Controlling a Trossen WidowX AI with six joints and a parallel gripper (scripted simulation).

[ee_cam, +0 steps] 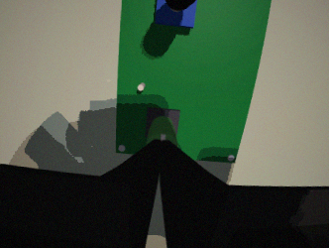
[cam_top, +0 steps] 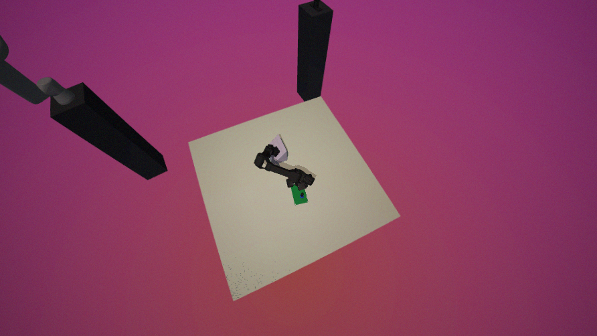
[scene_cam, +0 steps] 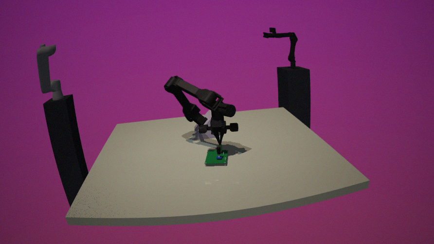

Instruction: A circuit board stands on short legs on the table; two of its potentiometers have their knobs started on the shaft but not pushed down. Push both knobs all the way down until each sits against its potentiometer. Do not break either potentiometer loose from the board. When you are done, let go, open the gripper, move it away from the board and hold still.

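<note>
My gripper tip is 10 mm above the green knob.
</note>
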